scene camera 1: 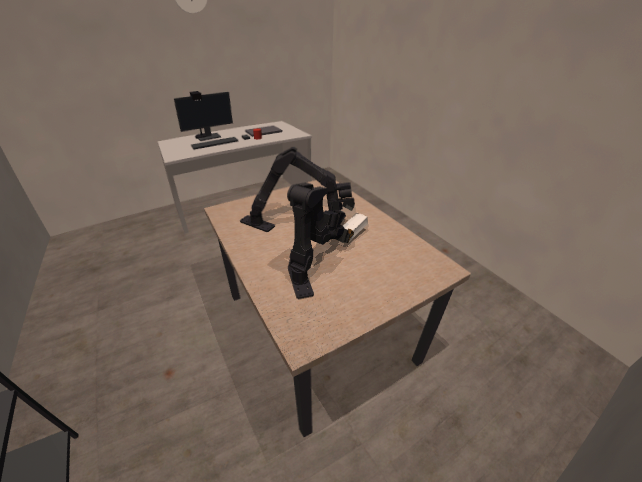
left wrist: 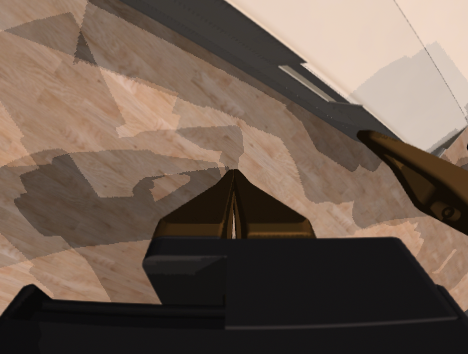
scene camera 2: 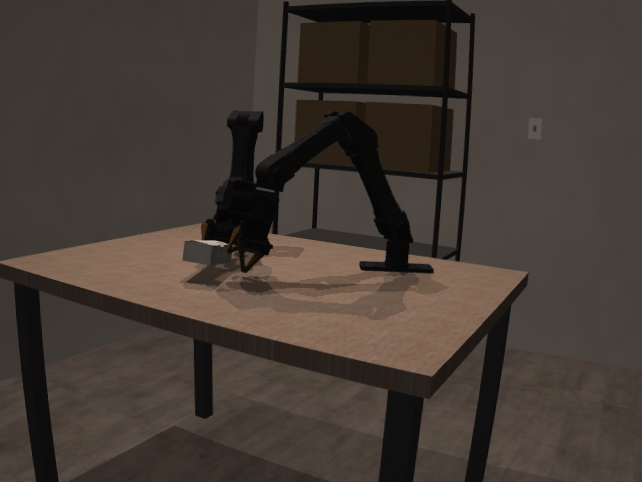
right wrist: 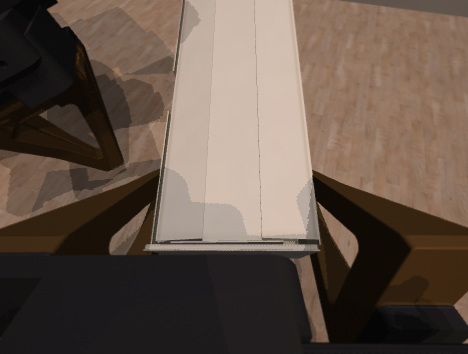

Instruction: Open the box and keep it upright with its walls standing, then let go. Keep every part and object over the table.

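Pixels of known places: left gripper, fingertip midpoint: [left wrist: 233, 177] [scene camera 2: 243, 272] [right wrist: 115, 165]; right gripper, fingertip midpoint: [scene camera 1: 347, 230] [left wrist: 403, 58] [right wrist: 234, 177]; left arm's base, link origin: [scene camera 1: 257, 224] [scene camera 2: 396, 268]; right arm's base, link origin: [scene camera 1: 300, 281].
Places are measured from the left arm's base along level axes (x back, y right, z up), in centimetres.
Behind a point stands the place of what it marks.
A long white box [scene camera 1: 356, 224] @[x -15.4, y 51.2, z 8.2 cm] [scene camera 2: 199, 252] @[x -24.4, y 49.8, z 7.1 cm] [left wrist: 380, 30] @[x -16.2, y 47.1, z 7.9 cm] [right wrist: 235, 120] @[x -13.6, y 48.5, z 7.9 cm] has its top closed, with two thin seams running lengthwise. A narrow slot shows on its grey side in the left wrist view. My right gripper [scene camera 2: 218, 240] @[x -12.1, y 48.1, z 5.2 cm] [right wrist: 234, 177] @[x -12.1, y 48.1, z 5.2 cm] is shut on the box, one finger on each long side near one end. In scene camera 2 the box seems slightly above the table, over its shadow. My left gripper [scene camera 2: 246, 268] @[x -17.2, y 39.9, z 1.2 cm] [left wrist: 233, 177] @[x -17.2, y 39.9, z 1.2 cm] is shut and empty, low beside the long side of the box, with a gap between. Box contents are hidden.
The wooden table [scene camera 1: 383, 290] @[x 12.5, y 76.9, z 0.0 cm] [scene camera 2: 337, 332] @[x -55.9, y 18.1, z 0.0 cm] carries both arm bases. The left arm reaches across close to the right gripper. One right finger [left wrist: 420, 175] @[x -8.2, y 43.3, z 5.7 cm] shows beside the left gripper. A white desk [scene camera 1: 178, 151] and a shelf rack [scene camera 2: 447, 124] stand away from the table.
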